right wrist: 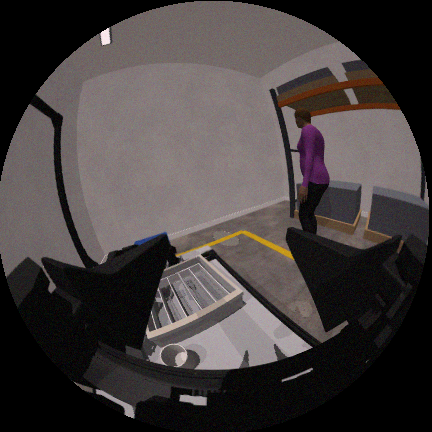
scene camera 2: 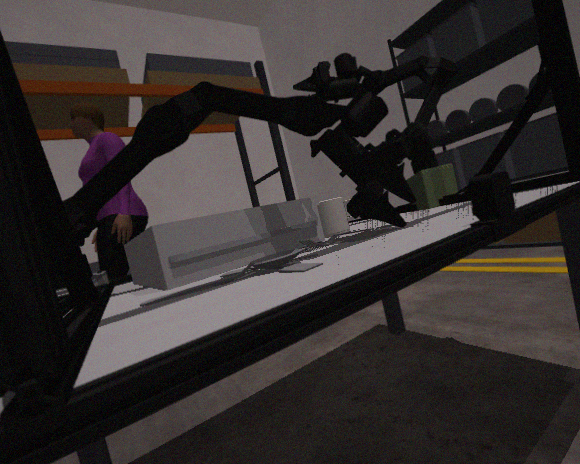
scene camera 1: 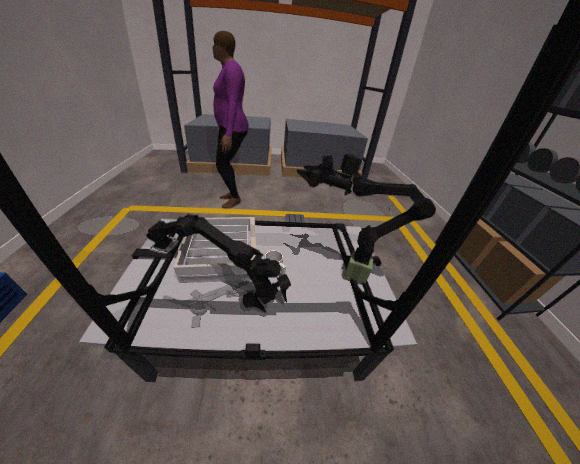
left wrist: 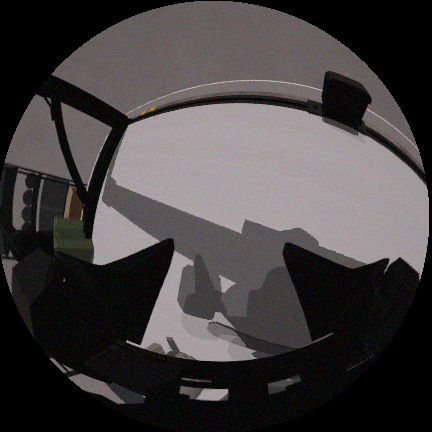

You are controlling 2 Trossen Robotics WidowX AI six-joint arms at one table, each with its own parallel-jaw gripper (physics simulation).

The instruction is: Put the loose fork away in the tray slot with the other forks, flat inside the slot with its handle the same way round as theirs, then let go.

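Loose grey cutlery (scene camera 1: 196,320) (scene camera 2: 300,267) lies on the table in front of the tray, partly in shadow; I cannot tell which piece is the fork. A thin dark utensil (left wrist: 240,335) lies low between and beyond my left fingers in the left wrist view, its ends unclear. My left gripper (scene camera 1: 275,295) (scene camera 2: 407,213) (left wrist: 230,247) is open and empty, above the table to the right of the cutlery. My right gripper (scene camera 1: 301,172) (scene camera 2: 295,87) (right wrist: 228,237) is open and empty, high beyond the table. The slotted tray (scene camera 1: 252,232) (scene camera 2: 210,240) (right wrist: 195,320) holds cutlery too small to identify.
A white mug (scene camera 1: 274,257) (scene camera 2: 332,217) (right wrist: 173,356) stands beside the tray, behind my left gripper in scene camera 1. A green block (scene camera 1: 357,270) (scene camera 2: 432,185) (left wrist: 73,239) is by the right arm's base. A person (scene camera 1: 230,95) (right wrist: 312,160) stands beyond the table.
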